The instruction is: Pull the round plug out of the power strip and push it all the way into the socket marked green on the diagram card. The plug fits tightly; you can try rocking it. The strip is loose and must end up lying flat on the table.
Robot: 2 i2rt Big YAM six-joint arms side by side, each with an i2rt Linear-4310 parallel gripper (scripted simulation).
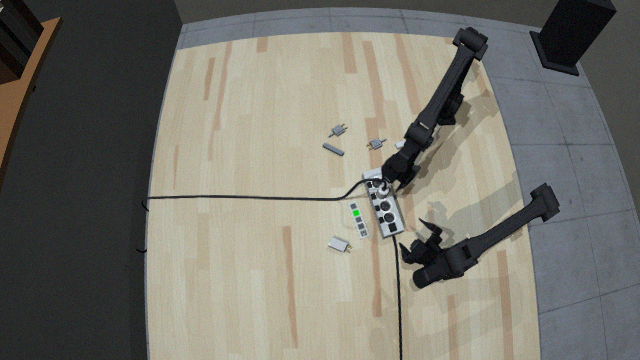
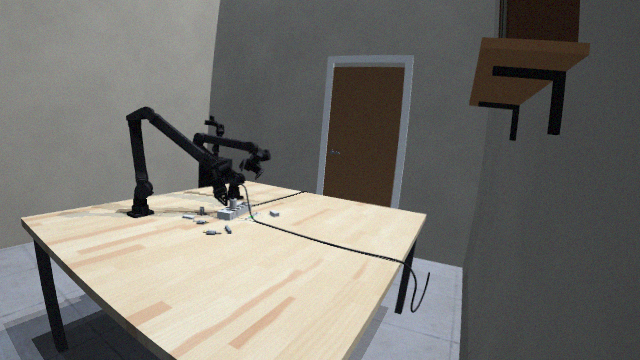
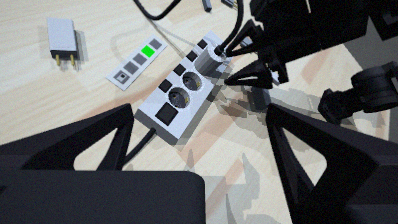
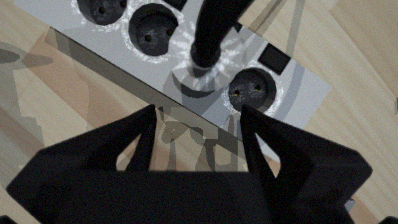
Scene:
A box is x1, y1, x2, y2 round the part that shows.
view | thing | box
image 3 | my left gripper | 0, 103, 397, 223
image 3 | my right gripper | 224, 13, 321, 88
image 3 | diagram card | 105, 34, 166, 90
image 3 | white adapter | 47, 17, 77, 65
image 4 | my right gripper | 0, 104, 397, 223

